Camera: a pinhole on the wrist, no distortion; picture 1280 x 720 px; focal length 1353.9 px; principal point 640.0 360.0 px. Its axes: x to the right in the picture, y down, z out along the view. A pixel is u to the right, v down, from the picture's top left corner.
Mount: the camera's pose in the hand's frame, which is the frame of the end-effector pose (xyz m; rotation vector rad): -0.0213 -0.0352 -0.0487 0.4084 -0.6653 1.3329
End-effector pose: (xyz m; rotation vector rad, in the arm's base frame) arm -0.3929 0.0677 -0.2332 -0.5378 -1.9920 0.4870
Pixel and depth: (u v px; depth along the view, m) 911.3 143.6 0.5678
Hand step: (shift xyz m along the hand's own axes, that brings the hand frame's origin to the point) -0.0405 -0.3240 0.4610
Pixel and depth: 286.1 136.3 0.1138
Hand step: -0.0295 -0.1327 0.0192
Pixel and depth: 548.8 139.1 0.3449
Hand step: -0.0406 -0.2803 0.2007
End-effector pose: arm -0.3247 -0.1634 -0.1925 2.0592 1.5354 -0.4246
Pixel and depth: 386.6 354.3 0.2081
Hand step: -0.0675 -0.1950 0.0823
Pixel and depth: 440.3 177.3 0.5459
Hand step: -0.0709 -0.4528 0.3160
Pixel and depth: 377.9 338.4 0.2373
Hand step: -0.0714 -0.2191 0.1000
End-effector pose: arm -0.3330 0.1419 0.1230 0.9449 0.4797 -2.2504
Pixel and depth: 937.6 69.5 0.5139
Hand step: -0.0104 -0.2949 0.4219
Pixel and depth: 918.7 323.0 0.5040
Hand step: -0.1031 -0.2757 0.3990
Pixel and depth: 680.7 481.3 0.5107
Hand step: -0.1708 -0.3340 0.3405
